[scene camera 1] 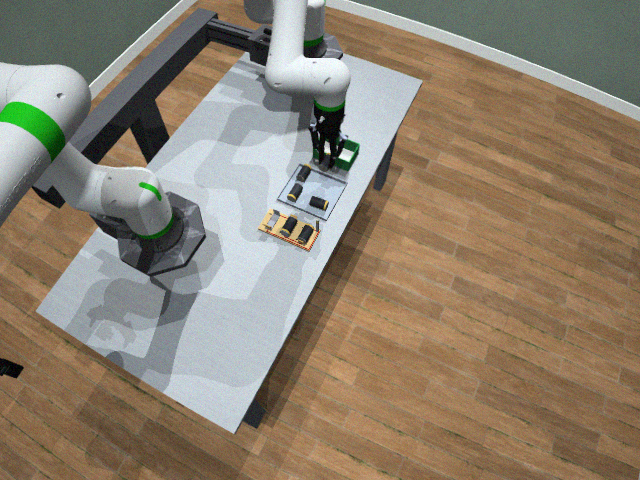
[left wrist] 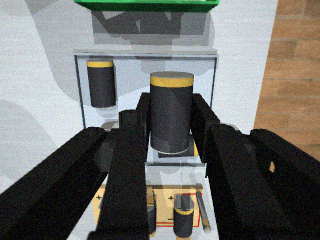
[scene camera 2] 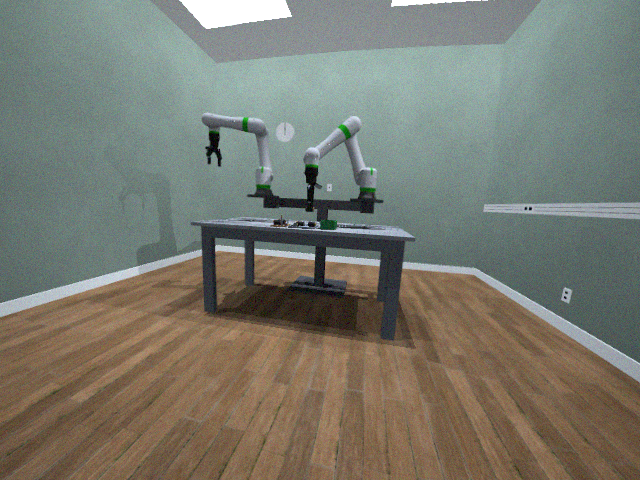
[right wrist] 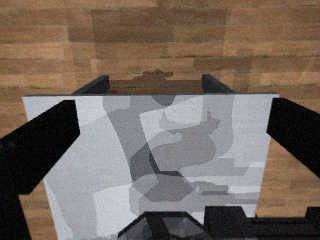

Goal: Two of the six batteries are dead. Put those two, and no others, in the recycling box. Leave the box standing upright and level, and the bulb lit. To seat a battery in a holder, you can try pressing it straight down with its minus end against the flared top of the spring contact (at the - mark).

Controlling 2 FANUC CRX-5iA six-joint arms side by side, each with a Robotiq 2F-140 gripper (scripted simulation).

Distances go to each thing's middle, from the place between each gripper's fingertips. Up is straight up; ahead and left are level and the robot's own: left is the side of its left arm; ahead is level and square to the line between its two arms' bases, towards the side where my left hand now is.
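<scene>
Tray (scene camera 1: 319,184): 3 cm behind my left hand (scene camera 1: 326,163), 5 cm to the right of it, 16 cm below it.
My right gripper: 250 mm short of the tray, 970 mm to the right of it, 500 mm above it.
</scene>
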